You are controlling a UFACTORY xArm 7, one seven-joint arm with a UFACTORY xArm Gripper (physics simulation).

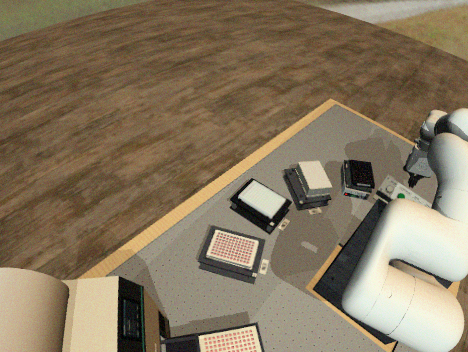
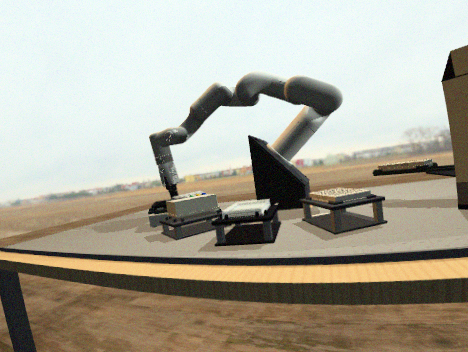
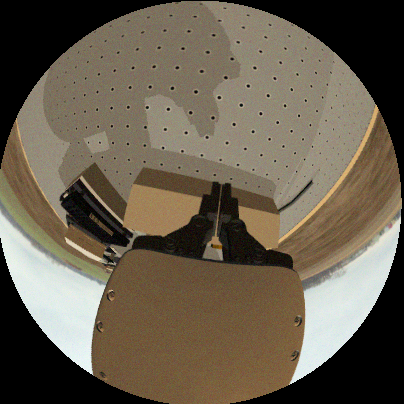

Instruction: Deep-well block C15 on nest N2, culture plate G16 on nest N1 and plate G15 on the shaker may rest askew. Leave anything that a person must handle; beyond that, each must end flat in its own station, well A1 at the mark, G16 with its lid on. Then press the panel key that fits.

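My gripper (image 1: 412, 184) (image 2: 173, 194) (image 3: 219, 194) is shut and empty, its tips low at the key panel (image 1: 388, 188) (image 3: 160, 210). A green key (image 1: 401, 196) shows; the arm hides part of the panel. The tall cream deep-well block (image 1: 315, 177) (image 2: 193, 205) sits on its nest (image 1: 295, 191); whether it is fully seated is unclear. The pale lidded plate (image 1: 262, 198) (image 2: 246, 208) lies on a black nest (image 1: 240, 212), seemingly roughly flat. A black plate (image 1: 360, 173) is on the shaker (image 1: 356, 193); its seating is unclear. Plate labels and well A1 are unreadable.
A red-welled plate (image 1: 233, 247) (image 2: 340, 194) rests on another nest (image 1: 225, 270). A further red-welled plate (image 1: 231, 341) (image 2: 406, 164) lies on a tray beside the large beige device (image 1: 92, 310). The arm's dark base (image 1: 345, 267) (image 2: 275, 180) stands near the panel.
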